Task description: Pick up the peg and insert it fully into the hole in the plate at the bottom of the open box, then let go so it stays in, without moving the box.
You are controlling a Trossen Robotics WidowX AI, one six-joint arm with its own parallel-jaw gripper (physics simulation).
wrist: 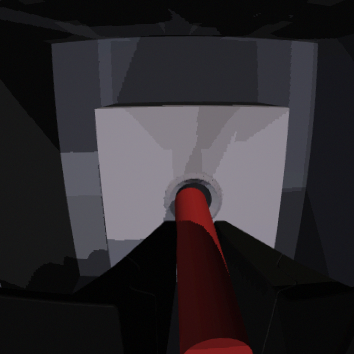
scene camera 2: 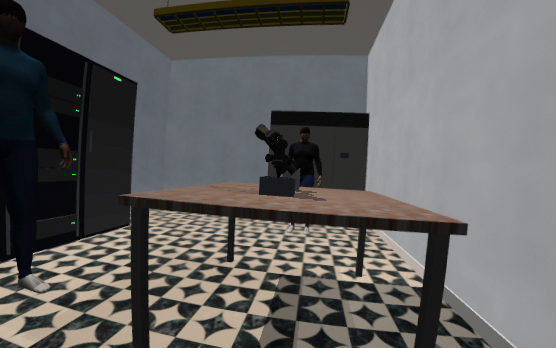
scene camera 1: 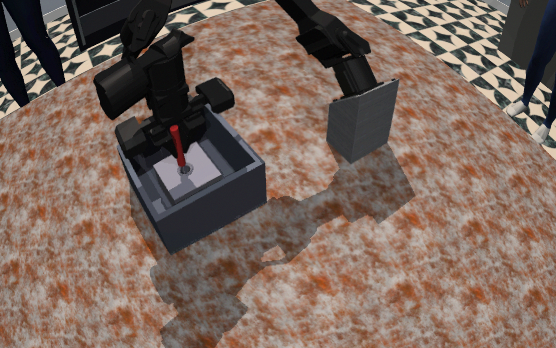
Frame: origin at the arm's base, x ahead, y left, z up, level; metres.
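Where they show: gripper, between the fingertips: [wrist: 194,231] [scene camera 2: 278,177] [scene camera 1: 180,154]; arm's base, origin of its link: [scene camera 2: 294,172] [scene camera 1: 363,91].
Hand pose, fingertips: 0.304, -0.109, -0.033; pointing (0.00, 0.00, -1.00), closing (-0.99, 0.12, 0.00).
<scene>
Each offset is from my fingertips to the centre of the thing, as dx, dy, dz. "*": to the spot under its first point. Level surfaces: height alone.
The red peg @(+0.000, -0.002, +0.016) [scene camera 1: 177,146] [wrist: 200,260] stands nearly upright, slightly tilted, with most of its length visible. My gripper [scene camera 1: 182,151] [wrist: 194,231] is shut on the peg, inside the box. The peg's lower end overlaps the hole @(* -0.007, -0.006, -0.050) [scene camera 1: 186,170] [wrist: 205,192] in the wrist view and shows at the hole's back edge in scene camera 1. Whether the tip is slightly inside the hole or just above it, I cannot tell. The pale plate @(-0.002, +0.002, -0.060) [scene camera 1: 204,175] [wrist: 135,175] lies at the bottom of the dark grey open box @(-0.002, +0.002, -0.045) [scene camera 1: 220,210] [scene camera 2: 276,186] [wrist: 185,67].
The box walls surround the gripper closely. A grey block [scene camera 1: 362,122] stands to the right of the box in scene camera 1, with a black arm part [scene camera 1: 355,75] meeting its top. The box stands on the mottled table @(dz -0.094) [scene camera 1: 310,300] [scene camera 2: 350,202]. People stand beyond the table.
</scene>
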